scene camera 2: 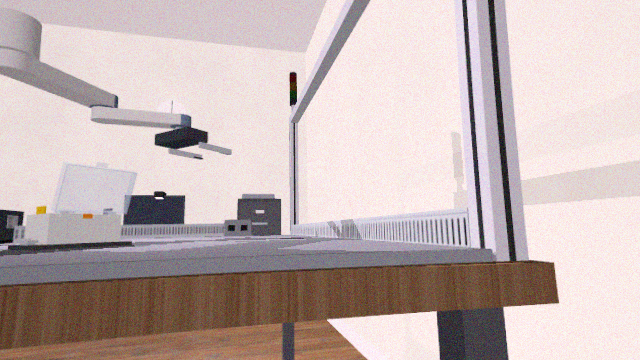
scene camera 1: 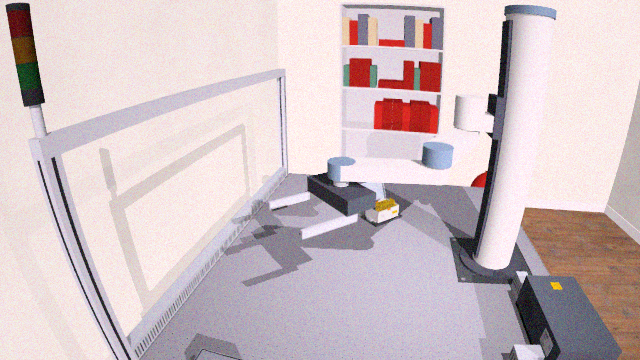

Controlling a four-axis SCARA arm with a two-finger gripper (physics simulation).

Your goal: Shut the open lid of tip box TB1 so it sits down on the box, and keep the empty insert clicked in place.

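Frame: origin at the arm's base, x right, y ahead, z up, level; centimetres.
Where they show: gripper, fingertip midpoint: [scene camera 2: 215, 154] [scene camera 1: 283, 219]; arm's base at its link origin: [scene camera 1: 489, 262].
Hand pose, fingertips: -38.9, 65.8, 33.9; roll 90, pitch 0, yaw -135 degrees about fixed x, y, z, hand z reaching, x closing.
Each offset is from my fingertips to the top centre of the thing, as dx, dy, dz. "*": to the spot under its first point.
Tip box TB1, a small white box {+66.9, -21.5, -26.0} [scene camera 1: 385, 216] [scene camera 2: 85, 229], stands on a thin dark base. Its clear lid {* +74.5, -19.5, -23.6} [scene camera 1: 379, 191] [scene camera 2: 95, 190] stands open and steeply raised at one side of the box. A yellow insert {+66.9, -21.5, -25.1} [scene camera 1: 385, 204] shows in the box's top in scene camera 1; whether it is clicked in cannot be told. In scene camera 2 a small yellow part {* +71.2, -25.3, -25.9} [scene camera 2: 41, 210] shows above the box's left end. My gripper [scene camera 1: 286, 219] [scene camera 2: 215, 154] is open, its two pale fingers wide apart with nothing between them. In scene camera 2 it hangs higher than the lid and to its right, apart from it.
A framed clear guard [scene camera 1: 165, 107] [scene camera 2: 330, 60] runs along one table side. The white arm column [scene camera 1: 515, 150] stands on the other side, near a dark grey case {* -3.6, -77.2, -21.1} [scene camera 1: 570, 315]. In scene camera 2 a dark panel [scene camera 2: 154, 212] and a grey unit [scene camera 2: 259, 215] stand beyond the box.
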